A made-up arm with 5 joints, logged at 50 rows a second.
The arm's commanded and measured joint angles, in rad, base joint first. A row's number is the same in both.
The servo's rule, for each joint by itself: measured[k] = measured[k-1] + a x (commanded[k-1-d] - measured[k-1]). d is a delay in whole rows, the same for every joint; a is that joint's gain. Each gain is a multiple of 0.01, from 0.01 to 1. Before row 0 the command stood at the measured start. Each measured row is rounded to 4 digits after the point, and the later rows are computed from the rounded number. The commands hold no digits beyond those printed.
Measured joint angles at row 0: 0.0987 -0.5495 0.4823 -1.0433 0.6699
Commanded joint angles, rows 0 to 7: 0.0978 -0.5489 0.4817 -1.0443 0.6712; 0.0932 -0.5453 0.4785 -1.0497 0.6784; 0.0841 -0.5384 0.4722 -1.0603 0.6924; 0.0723 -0.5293 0.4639 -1.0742 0.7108; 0.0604 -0.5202 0.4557 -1.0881 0.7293; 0.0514 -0.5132 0.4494 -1.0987 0.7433; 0.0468 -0.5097 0.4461 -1.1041 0.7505; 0.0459 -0.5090 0.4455 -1.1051 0.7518
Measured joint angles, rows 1 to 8: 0.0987 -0.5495 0.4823 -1.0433 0.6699; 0.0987 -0.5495 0.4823 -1.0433 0.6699; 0.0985 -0.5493 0.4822 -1.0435 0.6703; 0.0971 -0.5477 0.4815 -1.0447 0.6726; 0.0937 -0.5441 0.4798 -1.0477 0.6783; 0.0881 -0.5383 0.4769 -1.0527 0.6877; 0.0809 -0.5312 0.4731 -1.0594 0.6998; 0.0732 -0.5242 0.4688 -1.0669 0.7124
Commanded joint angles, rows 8 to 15: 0.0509 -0.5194 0.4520 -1.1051 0.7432; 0.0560 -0.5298 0.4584 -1.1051 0.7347; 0.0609 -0.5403 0.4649 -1.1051 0.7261; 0.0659 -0.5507 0.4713 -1.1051 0.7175; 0.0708 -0.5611 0.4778 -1.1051 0.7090; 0.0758 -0.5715 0.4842 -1.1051 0.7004; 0.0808 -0.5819 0.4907 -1.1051 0.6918; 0.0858 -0.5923 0.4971 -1.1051 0.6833
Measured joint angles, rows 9 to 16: 0.0663 -0.5185 0.4647 -1.0740 0.7234; 0.0610 -0.5148 0.4612 -1.0799 0.7316; 0.0584 -0.5166 0.4595 -1.0847 0.7350; 0.0578 -0.5217 0.4593 -1.0886 0.7349; 0.0586 -0.5290 0.4603 -1.0917 0.7323; 0.0605 -0.5375 0.4623 -1.0942 0.7280; 0.0632 -0.5467 0.4651 -1.0963 0.7225; 0.0665 -0.5564 0.4685 -1.0980 0.7161
